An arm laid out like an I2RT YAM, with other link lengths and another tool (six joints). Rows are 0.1 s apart.
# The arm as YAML. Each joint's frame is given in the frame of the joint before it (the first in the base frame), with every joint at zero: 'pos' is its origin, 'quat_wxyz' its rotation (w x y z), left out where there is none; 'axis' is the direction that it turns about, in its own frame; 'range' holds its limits. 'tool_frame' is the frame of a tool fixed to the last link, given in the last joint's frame.
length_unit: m
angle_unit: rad
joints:
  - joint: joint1
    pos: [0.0, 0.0, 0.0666]
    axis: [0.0, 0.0, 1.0]
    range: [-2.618, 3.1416]
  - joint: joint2
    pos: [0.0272, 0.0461, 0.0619]
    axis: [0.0, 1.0, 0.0]
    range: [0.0, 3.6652]
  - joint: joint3
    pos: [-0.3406, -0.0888, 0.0]
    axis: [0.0, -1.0, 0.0]
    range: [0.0, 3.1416]
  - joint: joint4
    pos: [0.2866, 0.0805, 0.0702]
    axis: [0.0, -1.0, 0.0]
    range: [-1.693, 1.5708]
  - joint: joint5
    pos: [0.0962, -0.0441, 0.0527]
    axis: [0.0, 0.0, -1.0]
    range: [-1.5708, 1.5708]
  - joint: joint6
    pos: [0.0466, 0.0, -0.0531]
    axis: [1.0, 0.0, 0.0]
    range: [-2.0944, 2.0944]
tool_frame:
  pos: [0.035, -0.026, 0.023]
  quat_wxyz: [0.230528, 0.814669, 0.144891, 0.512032]
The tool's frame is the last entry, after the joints.
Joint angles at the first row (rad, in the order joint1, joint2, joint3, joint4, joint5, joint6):
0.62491 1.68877 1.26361 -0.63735 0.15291 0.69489
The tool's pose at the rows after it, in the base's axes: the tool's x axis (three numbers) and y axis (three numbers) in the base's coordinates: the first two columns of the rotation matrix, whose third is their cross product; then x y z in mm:
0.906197, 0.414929, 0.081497, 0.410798, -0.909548, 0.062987, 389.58, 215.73, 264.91
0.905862, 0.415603, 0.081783, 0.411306, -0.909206, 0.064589, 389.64, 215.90, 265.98
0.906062, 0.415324, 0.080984, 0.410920, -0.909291, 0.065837, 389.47, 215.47, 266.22
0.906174, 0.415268, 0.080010, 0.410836, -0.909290, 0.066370, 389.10, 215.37, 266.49
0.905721, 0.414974, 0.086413, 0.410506, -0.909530, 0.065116, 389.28, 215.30, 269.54
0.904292, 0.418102, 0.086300, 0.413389, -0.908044, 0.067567, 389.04, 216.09, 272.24
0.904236, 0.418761, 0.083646, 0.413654, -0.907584, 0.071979, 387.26, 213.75, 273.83
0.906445, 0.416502, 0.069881, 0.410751, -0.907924, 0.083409, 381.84, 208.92, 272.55
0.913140, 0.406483, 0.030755, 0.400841, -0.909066, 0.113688, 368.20, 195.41, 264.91
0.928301, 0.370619, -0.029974, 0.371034, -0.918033, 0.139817, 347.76, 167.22, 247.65
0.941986, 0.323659, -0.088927, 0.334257, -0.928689, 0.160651, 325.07, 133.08, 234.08
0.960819, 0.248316, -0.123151, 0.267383, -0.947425, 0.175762, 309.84, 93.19, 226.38
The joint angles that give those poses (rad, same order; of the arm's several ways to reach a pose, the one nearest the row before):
0.62541 1.68836 1.26849 -0.63813 0.15493 0.69489
0.62587 1.68816 1.27166 -0.64140 0.15627 0.69394
0.62547 1.68738 1.27172 -0.64318 0.15722 0.69344
0.62587 1.68665 1.27208 -0.64538 0.15777 0.69376
0.62547 1.68288 1.27637 -0.64684 0.15761 0.69336
0.62748 1.68210 1.28449 -0.65597 0.15908 0.69109
0.62596 1.67452 1.28172 -0.66368 0.16152 0.68762
0.62585 1.66102 1.26541 -0.67646 0.17079 0.68676
0.62303 1.62981 1.21355 -0.70011 0.19508 0.68614
0.59759 1.57740 1.11302 -0.71835 0.21252 0.69329
0.55475 1.51077 1.01265 -0.74733 0.22184 0.69495
0.47411 1.44744 0.93433 -0.76794 0.22814 0.68828

